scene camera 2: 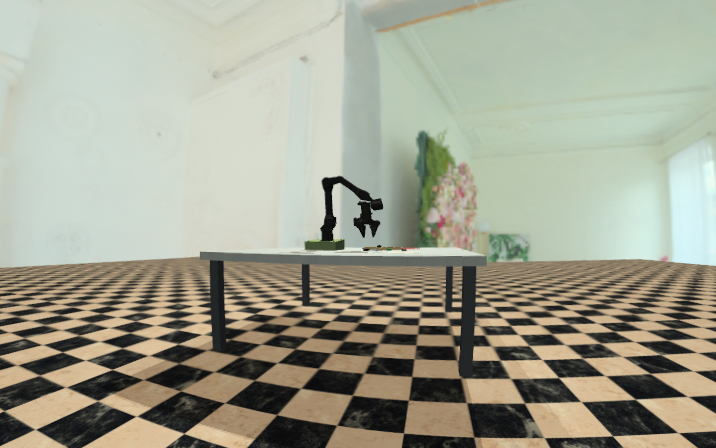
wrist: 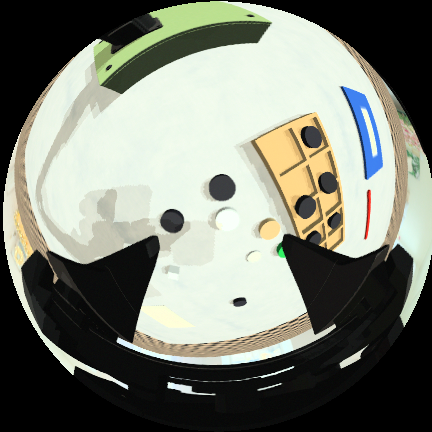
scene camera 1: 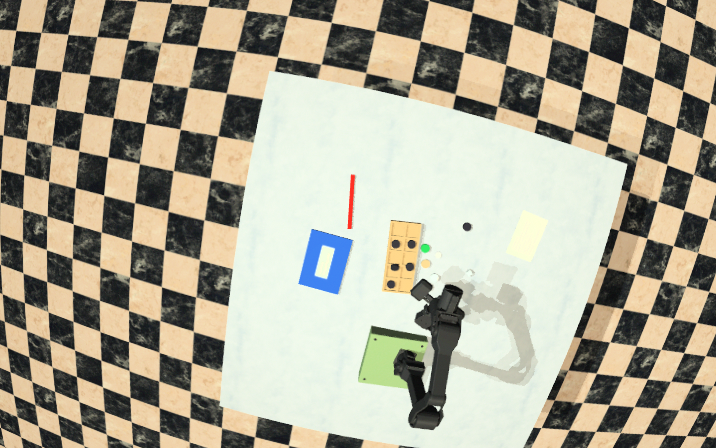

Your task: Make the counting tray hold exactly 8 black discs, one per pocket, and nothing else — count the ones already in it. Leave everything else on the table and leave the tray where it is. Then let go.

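The tan counting tray (scene camera 1: 399,228) (wrist: 272,150) holds several black discs; the pockets at its far end and one near corner pocket are empty. One loose black disc (scene camera 1: 466,226) (wrist: 239,301) lies to the tray's right. Two more, a black disc (wrist: 222,187) and another black disc (wrist: 172,220), lie beside the tray's near end in the wrist view; the arm hides them in scene camera 1. My gripper (scene camera 2: 368,236) (wrist: 221,241) is open and empty, pointing down well above the table, beside the tray. Its fingertips are hidden in scene camera 1.
Beside the tray lie a green disc (scene camera 1: 425,248), a tan disc (scene camera 1: 426,263) (wrist: 269,229), a white disc (wrist: 227,219), a cream disc (wrist: 254,256) and a clear block (wrist: 172,272). A blue panel (scene camera 1: 307,269), red stick (scene camera 1: 351,201), yellow sheet (scene camera 1: 526,236) and green base (scene camera 1: 377,364) stand farther off.
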